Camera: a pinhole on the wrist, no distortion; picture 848 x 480 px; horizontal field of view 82.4 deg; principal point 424.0 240.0 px. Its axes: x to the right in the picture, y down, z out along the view. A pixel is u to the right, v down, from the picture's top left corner.
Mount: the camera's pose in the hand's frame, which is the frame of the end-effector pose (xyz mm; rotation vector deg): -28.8 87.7 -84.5 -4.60 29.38 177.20
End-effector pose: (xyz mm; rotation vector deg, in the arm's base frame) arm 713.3 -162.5 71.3 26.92 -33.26 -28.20
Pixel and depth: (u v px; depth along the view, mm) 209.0 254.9 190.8
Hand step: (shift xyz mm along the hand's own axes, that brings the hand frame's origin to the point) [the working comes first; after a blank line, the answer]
In the camera's frame: -84.7 5.9 190.8

46.2 143.9 102.1
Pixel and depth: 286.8 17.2 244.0
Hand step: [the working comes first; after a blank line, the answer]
In the camera's frame: -69.1 -112.2 244.0

29.7 272.9 113.5
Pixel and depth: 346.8 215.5 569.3
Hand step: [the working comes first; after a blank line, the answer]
In the camera's frame: -90.7 -28.8 569.3

34.0 298.9 449.0
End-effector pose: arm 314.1 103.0 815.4 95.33 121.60 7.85
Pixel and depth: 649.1 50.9 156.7
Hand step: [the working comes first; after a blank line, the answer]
In the camera's frame: 72.8 -61.2 156.7

-108.4 196.0 40.1
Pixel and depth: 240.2 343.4 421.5
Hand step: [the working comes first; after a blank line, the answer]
In the camera's frame: -160.0 90.0 421.5

108.8 139.0 351.1
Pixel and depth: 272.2 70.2 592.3
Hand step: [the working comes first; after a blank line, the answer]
In the camera's frame: -185.6 -207.7 592.3

130.1 475.9 418.0
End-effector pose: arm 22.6 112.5 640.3 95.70 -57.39 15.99
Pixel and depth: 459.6 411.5 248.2
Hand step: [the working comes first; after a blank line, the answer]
In the camera's frame: 18.2 87.9 248.2

-60.5 84.5 177.5
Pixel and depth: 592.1 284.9 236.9
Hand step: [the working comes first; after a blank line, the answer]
In the camera's frame: 82.2 22.0 236.9

-123.0 143.1 142.3
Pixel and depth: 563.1 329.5 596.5
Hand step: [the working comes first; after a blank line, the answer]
In the camera's frame: 171.3 110.2 596.5

-231.0 175.4 506.0
